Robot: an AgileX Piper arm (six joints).
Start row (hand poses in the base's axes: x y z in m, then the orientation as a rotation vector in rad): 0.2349 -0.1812 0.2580 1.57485 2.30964 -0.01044
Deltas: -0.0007 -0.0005 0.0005 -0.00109 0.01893 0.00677; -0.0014 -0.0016 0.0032 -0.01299 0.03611 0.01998; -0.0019 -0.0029 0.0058 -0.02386 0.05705 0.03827; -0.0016 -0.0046 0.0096 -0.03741 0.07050 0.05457; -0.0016 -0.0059 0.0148 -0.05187 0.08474 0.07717; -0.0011 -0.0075 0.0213 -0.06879 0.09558 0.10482; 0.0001 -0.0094 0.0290 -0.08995 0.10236 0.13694; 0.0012 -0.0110 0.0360 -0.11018 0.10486 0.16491; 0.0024 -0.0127 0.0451 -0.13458 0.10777 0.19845; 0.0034 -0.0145 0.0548 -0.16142 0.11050 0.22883; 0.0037 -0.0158 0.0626 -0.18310 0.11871 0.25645; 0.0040 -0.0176 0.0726 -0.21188 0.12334 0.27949; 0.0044 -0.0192 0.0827 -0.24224 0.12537 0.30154; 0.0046 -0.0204 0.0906 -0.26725 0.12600 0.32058
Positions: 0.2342 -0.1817 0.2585 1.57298 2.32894 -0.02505; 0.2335 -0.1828 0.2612 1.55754 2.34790 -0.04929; 0.2330 -0.1841 0.2638 1.53756 2.37377 -0.07422; 0.2333 -0.1858 0.2676 1.51586 2.39112 -0.09676; 0.2333 -0.1871 0.2728 1.48615 2.41314 -0.11945; 0.2338 -0.1887 0.2793 1.44778 2.43486 -0.14093; 0.2350 -0.1906 0.2870 1.40040 2.45428 -0.16272; 0.2361 -0.1922 0.2940 1.35709 2.46713 -0.18081; 0.2373 -0.1939 0.3031 1.30486 2.48147 -0.20243; 0.2383 -0.1957 0.3128 1.25509 2.49142 -0.22722; 0.2386 -0.1970 0.3206 1.21234 2.50517 -0.25134; 0.2389 -0.1988 0.3306 1.17079 2.50914 -0.28126; 0.2393 -0.2004 0.3407 1.12906 2.50905 -0.31069; 0.2395 -0.2016 0.3486 1.09336 2.50820 -0.33359
